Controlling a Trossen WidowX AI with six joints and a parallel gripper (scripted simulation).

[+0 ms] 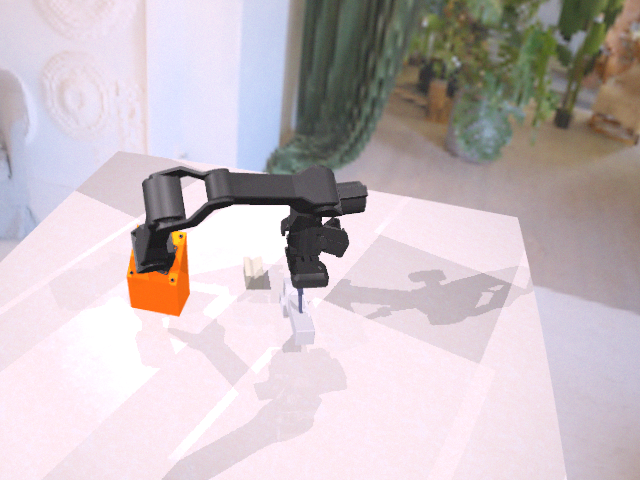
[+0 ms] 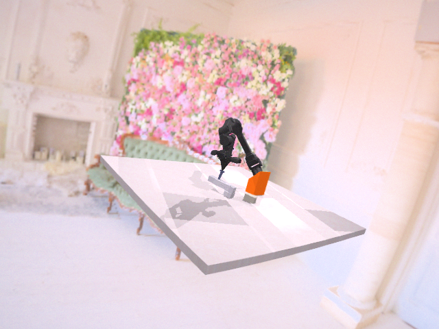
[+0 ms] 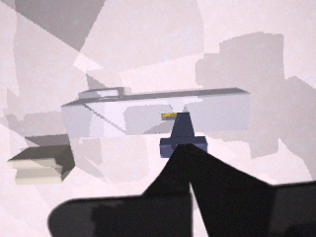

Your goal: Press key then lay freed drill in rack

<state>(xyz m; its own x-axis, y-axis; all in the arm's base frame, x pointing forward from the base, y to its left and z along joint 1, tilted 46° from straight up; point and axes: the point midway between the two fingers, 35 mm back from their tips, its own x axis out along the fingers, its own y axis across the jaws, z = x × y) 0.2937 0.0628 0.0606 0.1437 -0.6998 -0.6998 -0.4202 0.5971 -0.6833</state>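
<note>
The blue key lies 3 cm below my gripper tip. Round my gripper tip: drill: 2 cm behind, 5 cm to the left, 8 cm below; then housing block: 1 cm behind, 3 cm to the left, 9 cm below.
</note>
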